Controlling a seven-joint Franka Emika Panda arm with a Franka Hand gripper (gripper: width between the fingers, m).
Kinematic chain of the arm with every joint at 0, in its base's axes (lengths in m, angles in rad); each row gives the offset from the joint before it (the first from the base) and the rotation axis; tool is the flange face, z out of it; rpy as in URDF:
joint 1: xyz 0 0 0.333 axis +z
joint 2: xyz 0 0 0 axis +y
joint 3: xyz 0 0 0.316 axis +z
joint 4: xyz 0.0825 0 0 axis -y
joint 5: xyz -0.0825 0 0.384 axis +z
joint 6: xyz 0 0 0 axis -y
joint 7: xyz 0.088 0 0 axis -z
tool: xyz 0 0 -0.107 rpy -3.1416 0 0
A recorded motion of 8 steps. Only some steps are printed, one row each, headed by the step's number.
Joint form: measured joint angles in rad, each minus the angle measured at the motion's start. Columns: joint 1, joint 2, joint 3, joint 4, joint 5, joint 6, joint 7.
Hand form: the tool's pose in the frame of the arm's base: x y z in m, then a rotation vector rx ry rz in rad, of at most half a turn. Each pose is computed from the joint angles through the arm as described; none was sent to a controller.
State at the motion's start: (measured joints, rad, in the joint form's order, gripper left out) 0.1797 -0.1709 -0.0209 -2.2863 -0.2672 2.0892 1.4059
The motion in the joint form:
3: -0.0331 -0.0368 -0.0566 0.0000 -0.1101 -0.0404 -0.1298
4: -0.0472 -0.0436 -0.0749 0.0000 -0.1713 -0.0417 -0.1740
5: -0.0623 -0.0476 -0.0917 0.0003 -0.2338 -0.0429 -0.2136
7: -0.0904 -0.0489 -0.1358 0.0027 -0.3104 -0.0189 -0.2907
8: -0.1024 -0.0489 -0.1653 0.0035 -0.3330 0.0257 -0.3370
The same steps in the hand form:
3: 0.4783 0.0121 0.4377 2.4978 -1.4054 0.2525
4: 0.4784 -0.0068 0.4417 2.4850 -1.3326 0.2838
5: 0.4782 -0.0255 0.4447 2.4649 -1.2629 0.3091
7: 0.4789 -0.0628 0.4490 2.4478 -1.1801 0.3382
8: 0.4808 -0.0814 0.4525 2.4638 -1.1461 0.3722

